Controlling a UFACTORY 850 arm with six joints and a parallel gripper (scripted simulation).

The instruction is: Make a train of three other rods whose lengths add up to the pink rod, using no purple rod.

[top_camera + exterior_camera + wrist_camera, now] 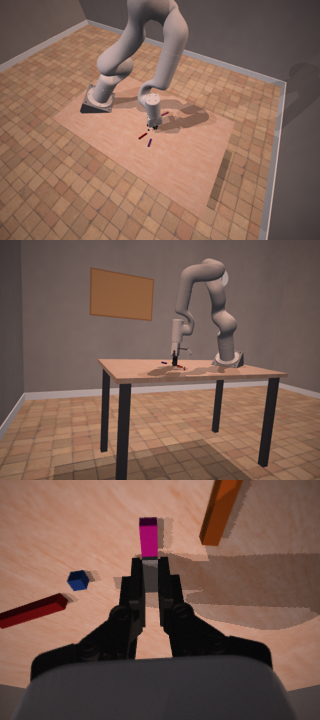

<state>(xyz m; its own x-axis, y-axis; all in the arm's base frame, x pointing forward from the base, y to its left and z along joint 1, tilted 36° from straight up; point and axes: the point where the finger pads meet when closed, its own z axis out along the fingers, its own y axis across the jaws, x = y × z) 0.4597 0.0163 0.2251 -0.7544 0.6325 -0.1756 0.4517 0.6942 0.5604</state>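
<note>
Now: the grey rod 2 cm below my hand. Round my hand: blue rod: 3 cm behind, 5 cm to the right, 2 cm below; magenta rod: 3 cm behind, 2 cm to the left, 2 cm below; orange rod: 2 cm behind, 6 cm to the left, 2 cm below.
</note>
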